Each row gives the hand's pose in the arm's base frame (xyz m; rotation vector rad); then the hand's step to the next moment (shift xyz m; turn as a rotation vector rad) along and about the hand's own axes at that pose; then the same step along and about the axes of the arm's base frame.
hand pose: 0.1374 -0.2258 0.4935 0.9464 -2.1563 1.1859
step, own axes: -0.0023 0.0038 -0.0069 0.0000 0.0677 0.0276
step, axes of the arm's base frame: -0.0008 0.0082 -0.0001 -0.0546 0.0018 -0.0486
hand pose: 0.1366 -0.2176 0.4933 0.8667 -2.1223 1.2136
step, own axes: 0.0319 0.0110 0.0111 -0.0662 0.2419 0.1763
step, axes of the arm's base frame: -0.0304 -0.0139 0.0120 -0.1627 -0.0447 -0.2559
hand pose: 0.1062 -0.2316 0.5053 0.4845 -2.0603 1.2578
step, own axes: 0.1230 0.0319 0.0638 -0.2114 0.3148 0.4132
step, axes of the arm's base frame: -0.1289 -0.0380 0.0463 -0.1868 -0.2241 -0.4790
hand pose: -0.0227 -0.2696 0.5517 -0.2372 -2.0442 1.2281
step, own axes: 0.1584 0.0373 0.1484 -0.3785 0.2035 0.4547
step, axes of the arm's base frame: -0.2201 -0.0047 0.0054 -0.0721 -0.3940 -0.4806
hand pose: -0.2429 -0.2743 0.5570 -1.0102 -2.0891 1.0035
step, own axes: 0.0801 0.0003 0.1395 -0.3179 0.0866 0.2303
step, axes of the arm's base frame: -0.1487 0.0154 -0.0594 0.0239 -0.3111 -0.2535
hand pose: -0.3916 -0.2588 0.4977 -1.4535 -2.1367 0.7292
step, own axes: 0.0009 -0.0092 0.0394 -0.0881 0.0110 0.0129
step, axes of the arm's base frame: -0.0315 -0.0087 -0.0238 0.0296 -0.0814 -0.0232
